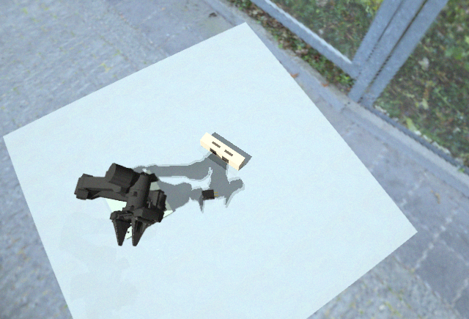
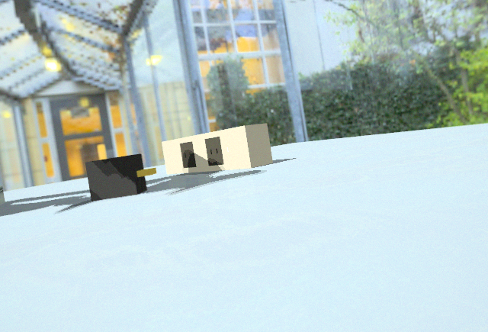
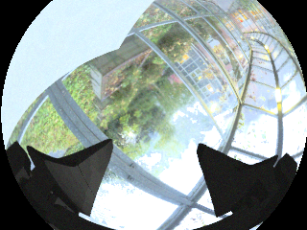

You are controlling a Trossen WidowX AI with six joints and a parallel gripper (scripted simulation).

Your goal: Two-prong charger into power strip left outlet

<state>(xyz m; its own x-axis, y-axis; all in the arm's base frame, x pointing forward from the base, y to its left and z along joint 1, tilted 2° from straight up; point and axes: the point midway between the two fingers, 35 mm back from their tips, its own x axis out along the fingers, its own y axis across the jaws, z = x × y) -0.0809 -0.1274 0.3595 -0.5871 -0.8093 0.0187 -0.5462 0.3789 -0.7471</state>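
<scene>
My gripper tip is 320 mm short of the black charger, 110 mm to the right of it and 350 mm above it.
</scene>
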